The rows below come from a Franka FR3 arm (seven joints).
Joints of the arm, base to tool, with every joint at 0 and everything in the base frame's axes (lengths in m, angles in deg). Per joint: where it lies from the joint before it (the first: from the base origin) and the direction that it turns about. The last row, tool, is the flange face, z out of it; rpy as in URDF.
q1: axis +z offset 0 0 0.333
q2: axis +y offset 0 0 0
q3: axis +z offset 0 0 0.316
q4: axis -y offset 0.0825 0 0
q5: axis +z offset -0.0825 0 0.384
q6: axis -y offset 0 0 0
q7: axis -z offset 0.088 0 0
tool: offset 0 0 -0.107 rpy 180 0 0
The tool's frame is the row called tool.
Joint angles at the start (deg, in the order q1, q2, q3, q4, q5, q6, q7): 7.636 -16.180 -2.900 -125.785 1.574 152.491 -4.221
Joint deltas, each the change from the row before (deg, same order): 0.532 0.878 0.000 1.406 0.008 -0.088 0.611; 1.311 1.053 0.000 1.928 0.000 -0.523 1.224; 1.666 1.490 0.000 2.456 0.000 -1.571 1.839; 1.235 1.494 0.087 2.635 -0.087 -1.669 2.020; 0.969 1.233 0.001 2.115 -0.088 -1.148 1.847; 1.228 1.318 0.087 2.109 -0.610 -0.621 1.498; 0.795 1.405 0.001 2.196 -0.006 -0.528 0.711; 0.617 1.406 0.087 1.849 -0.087 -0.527 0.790; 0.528 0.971 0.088 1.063 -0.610 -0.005 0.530; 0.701 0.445 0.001 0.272 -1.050 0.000 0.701; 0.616 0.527 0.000 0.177 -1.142 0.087 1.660
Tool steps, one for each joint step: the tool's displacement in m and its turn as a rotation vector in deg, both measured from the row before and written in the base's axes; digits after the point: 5 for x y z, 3 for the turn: 0.00518 0.00534 0.00475 0.420 -0.391 0.068; 0.00557 0.01277 0.00683 0.825 -0.241 0.419; 0.00692 0.01682 0.00499 1.109 0.794 0.360; 0.00690 0.01414 0.00617 1.108 0.749 -0.104; 0.00554 0.01072 0.00493 1.039 0.491 -0.350; 0.00511 0.01454 0.00516 0.368 -0.079 0.363; 0.00633 0.00968 0.00514 0.456 -0.163 0.270; 0.00611 0.00901 0.00174 0.347 0.173 0.142; 0.00379 0.00773 -0.00003 -0.259 -0.151 0.360; 0.00049 0.00787 -0.00203 -0.592 0.025 0.425; 0.00098 0.00720 -0.00357 -0.076 0.229 -0.342
